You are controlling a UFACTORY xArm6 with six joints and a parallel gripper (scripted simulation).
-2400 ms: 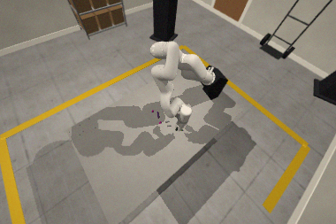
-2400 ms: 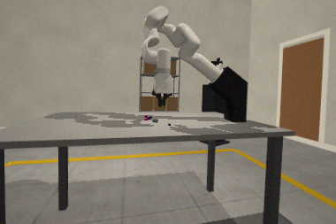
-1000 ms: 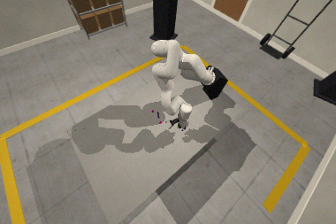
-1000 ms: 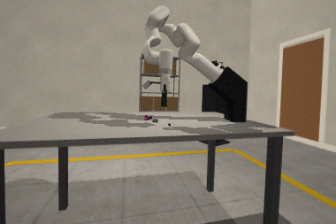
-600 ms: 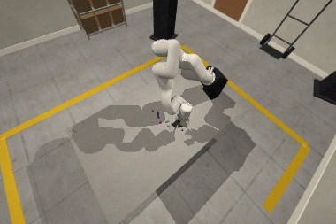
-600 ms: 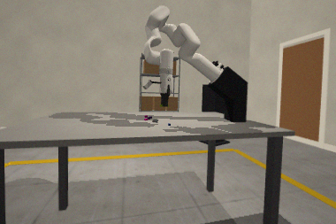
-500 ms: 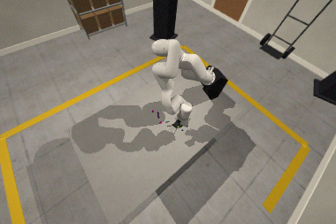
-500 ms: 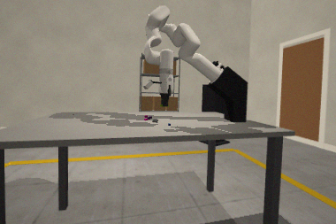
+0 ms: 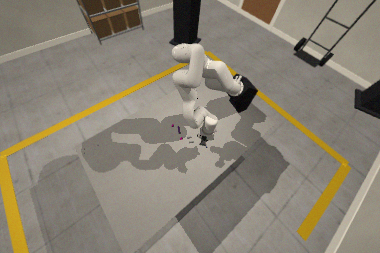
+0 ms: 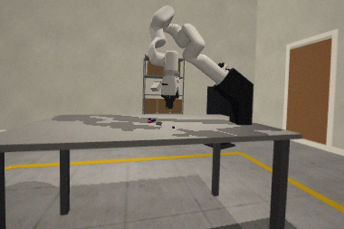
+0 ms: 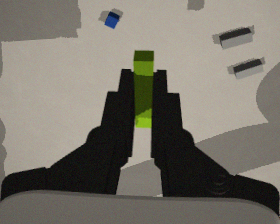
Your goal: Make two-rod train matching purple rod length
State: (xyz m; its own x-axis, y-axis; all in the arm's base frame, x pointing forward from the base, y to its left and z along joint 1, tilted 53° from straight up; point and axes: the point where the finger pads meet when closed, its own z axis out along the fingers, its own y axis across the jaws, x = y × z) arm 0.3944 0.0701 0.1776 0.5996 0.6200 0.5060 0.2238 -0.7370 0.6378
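My hand is 120 mm above the blue rod, 30 mm to the right of it and 10 mm past it. Also, from my hand: lime rod: 20 mm below; then purple rod: 230 mm to the right, 120 mm below, 20 mm behind.
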